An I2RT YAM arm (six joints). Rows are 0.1 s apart.
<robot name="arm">
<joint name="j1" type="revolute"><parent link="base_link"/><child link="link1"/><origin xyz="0 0 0.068" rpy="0 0 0"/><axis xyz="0 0 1"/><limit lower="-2.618" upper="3.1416"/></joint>
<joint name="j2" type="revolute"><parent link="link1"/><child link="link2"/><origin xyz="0.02 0.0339 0.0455" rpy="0 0 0"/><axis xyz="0 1 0"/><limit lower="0" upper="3.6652"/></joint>
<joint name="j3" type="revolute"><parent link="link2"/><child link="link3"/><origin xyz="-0.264 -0.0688 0" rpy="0 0 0"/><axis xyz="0 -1 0"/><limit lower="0" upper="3.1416"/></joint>
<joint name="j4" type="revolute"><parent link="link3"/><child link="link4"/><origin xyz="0.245 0.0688 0.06" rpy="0 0 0"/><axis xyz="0 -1 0"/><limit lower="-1.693" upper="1.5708"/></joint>
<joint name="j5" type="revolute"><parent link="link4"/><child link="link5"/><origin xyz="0.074 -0.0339 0.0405" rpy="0 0 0"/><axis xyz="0 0 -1"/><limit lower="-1.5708" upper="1.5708"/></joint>
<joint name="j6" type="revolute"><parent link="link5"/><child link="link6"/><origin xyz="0.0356 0 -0.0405" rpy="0 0 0"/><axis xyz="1 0 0"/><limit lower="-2.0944" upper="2.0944"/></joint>
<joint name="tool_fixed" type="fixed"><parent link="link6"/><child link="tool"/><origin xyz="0 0 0" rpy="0 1.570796 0"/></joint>
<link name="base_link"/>
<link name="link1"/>
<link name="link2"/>
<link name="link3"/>
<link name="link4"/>
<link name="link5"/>
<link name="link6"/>
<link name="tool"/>
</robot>
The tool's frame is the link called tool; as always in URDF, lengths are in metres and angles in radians.
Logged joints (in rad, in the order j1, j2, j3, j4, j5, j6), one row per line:
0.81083, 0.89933, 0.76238, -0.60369, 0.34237, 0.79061
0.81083, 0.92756, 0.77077, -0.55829, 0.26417, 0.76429
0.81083, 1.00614, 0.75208, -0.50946, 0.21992, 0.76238
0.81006, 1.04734, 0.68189, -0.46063, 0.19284, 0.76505
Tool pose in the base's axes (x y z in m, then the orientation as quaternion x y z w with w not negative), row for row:
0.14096, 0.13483, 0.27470, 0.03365, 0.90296, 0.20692, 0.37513
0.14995, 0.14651, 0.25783, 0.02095, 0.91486, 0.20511, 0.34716
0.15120, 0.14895, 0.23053, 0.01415, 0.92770, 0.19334, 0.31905
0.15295, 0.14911, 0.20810, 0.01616, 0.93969, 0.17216, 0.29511
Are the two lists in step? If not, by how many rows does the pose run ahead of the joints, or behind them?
The pose runs 1 row ahead of the joints: the pose in row i belongs to the joints in row i + 1.
